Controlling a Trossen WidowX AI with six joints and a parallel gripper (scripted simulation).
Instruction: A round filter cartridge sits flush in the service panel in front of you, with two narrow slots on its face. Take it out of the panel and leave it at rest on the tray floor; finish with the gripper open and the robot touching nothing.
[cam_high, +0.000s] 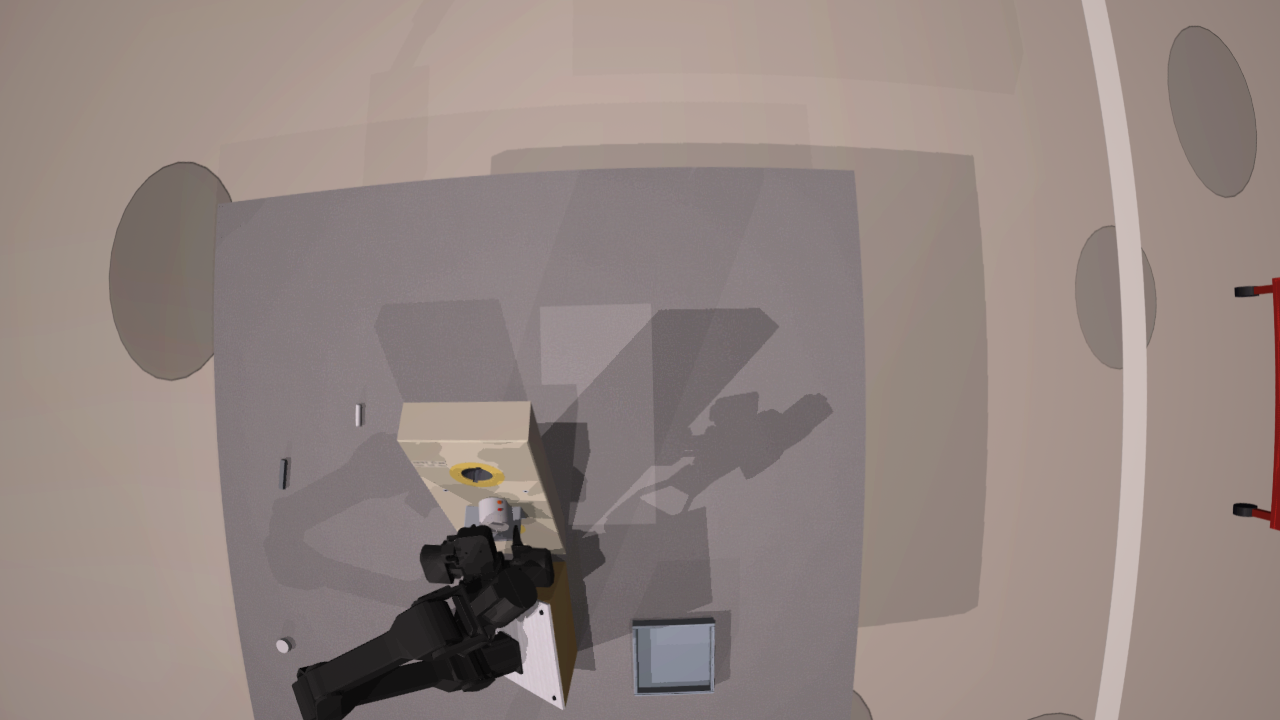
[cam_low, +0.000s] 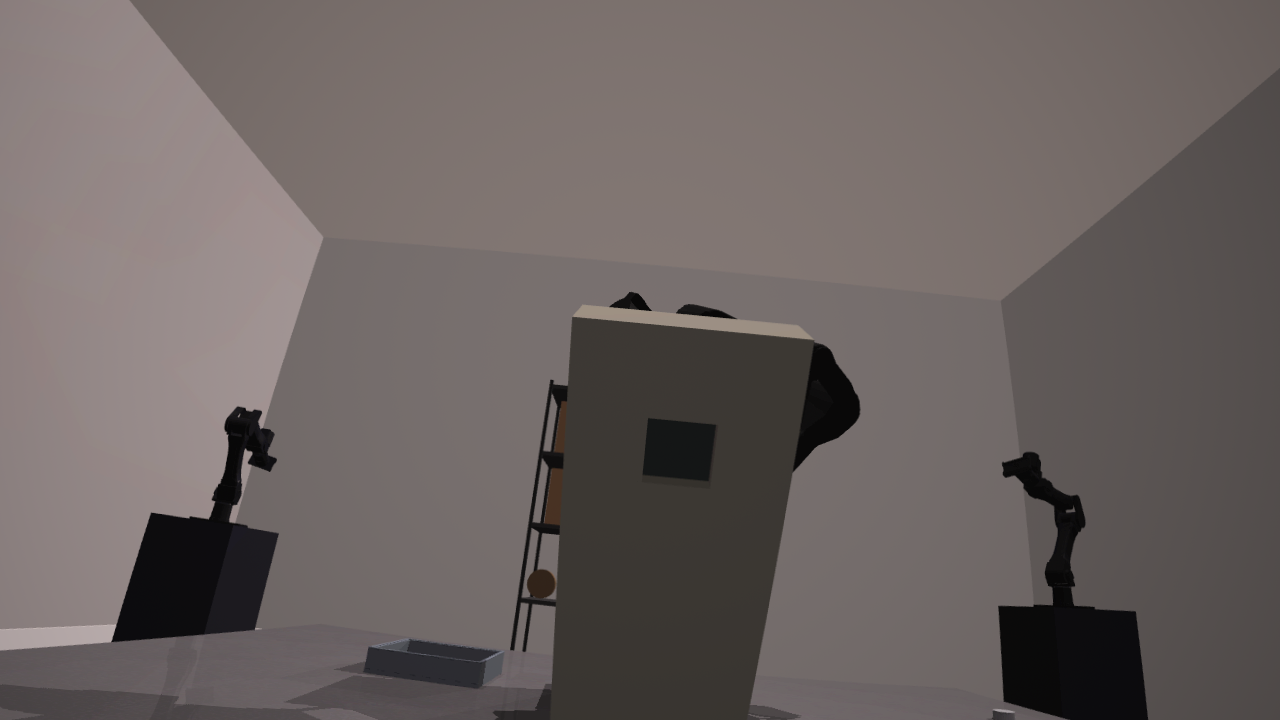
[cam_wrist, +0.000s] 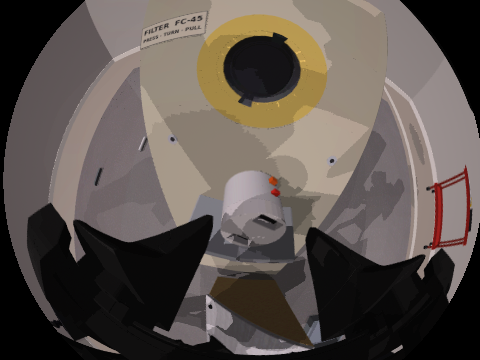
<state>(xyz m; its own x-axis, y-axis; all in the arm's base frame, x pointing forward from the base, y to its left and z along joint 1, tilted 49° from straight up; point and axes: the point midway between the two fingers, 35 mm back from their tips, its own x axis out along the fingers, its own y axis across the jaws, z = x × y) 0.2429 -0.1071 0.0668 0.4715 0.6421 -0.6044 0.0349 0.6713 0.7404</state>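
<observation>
The filter cartridge lies 10 mm ahead of my gripper tip, 10 mm to the left of it and 20 mm below it. Round my gripper tip: tray (330 mm behind, 260 mm to the right, 230 mm below).
</observation>
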